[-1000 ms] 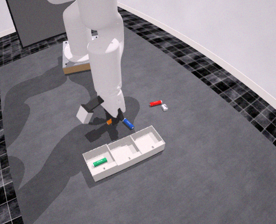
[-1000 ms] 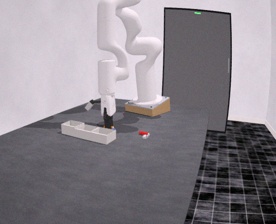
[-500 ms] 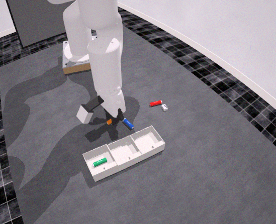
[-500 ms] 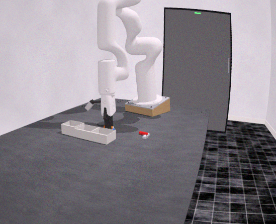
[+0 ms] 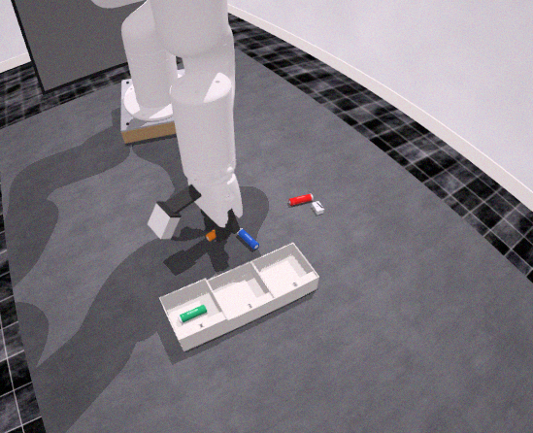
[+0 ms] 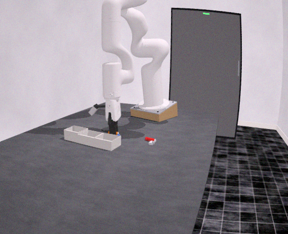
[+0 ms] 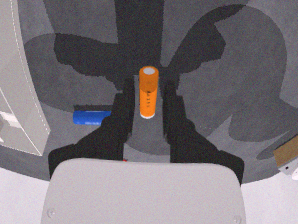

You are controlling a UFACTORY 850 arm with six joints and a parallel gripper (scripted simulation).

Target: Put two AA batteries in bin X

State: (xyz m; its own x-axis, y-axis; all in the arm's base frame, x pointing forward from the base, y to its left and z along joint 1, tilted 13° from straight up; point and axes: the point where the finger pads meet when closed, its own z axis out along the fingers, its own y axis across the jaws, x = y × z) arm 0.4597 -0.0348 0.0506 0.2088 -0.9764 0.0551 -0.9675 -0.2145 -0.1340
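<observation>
Now: hand 2 cm above the orange AA battery. Round my hand: blue battery: 4 cm to the left, 4 cm ahead, 2 cm below; red battery: 19 cm to the left, 2 cm below, 1 cm ahead; white three-compartment tray: 15 cm ahead, 3 cm to the right.
</observation>
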